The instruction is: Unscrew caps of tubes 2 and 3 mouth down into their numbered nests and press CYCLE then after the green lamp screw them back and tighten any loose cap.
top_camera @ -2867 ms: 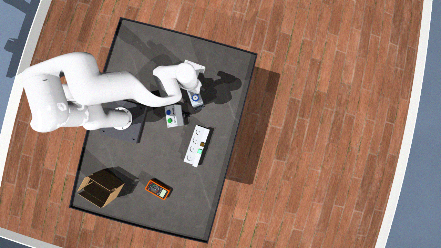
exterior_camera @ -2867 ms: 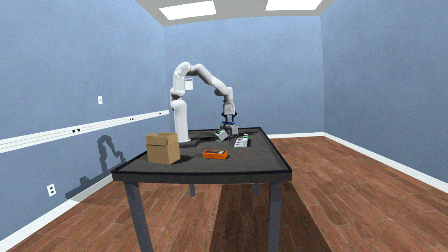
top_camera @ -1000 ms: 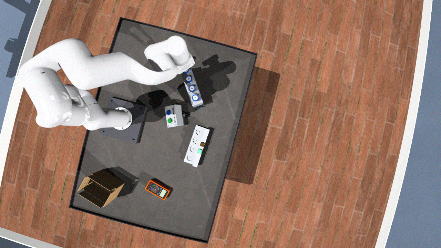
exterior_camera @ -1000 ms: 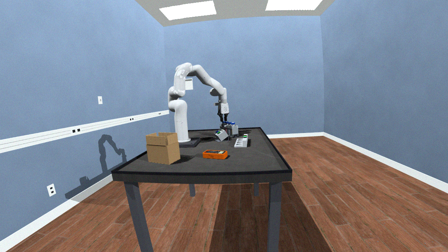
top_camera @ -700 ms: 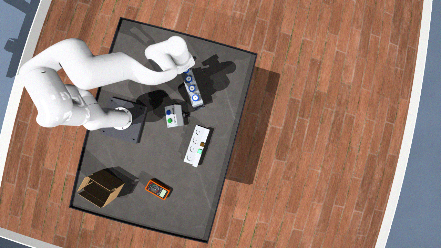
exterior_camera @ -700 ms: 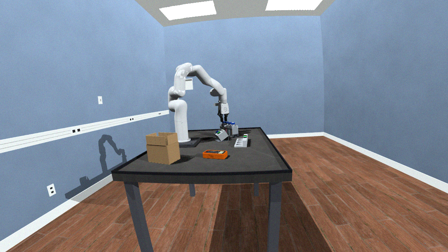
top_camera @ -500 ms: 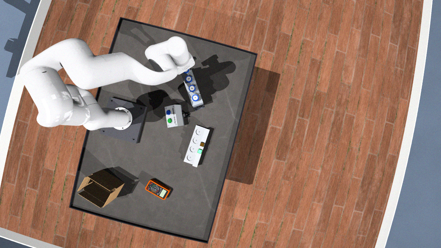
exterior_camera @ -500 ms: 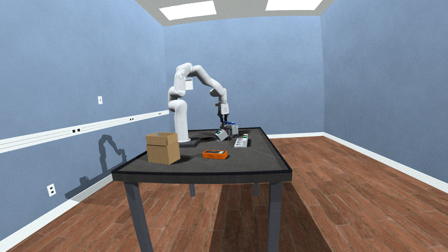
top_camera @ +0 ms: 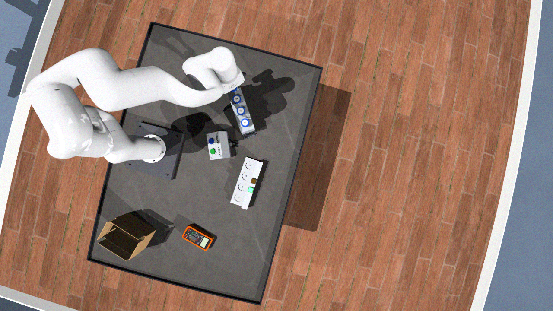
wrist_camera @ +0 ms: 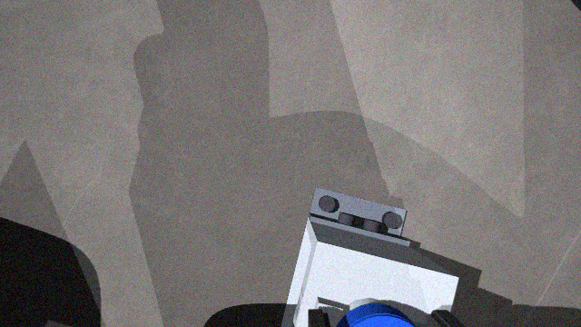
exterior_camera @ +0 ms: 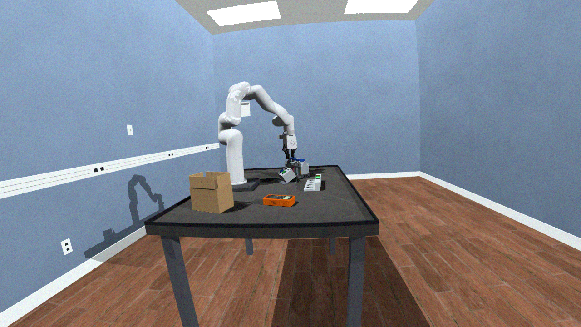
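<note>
Now: hand 280 mm to the left of the green ready key, 60 mm above it and 10 mm past it. The rest, counted from my hand: blue cycle key (240 mm to the right, 60 mm below, 30 mm behind); raised table edge (370 mm ahead, 330 mm to the right, 120 mm below); key housing (260 mm to the right, 80 mm below, 10 mm behind).
</note>
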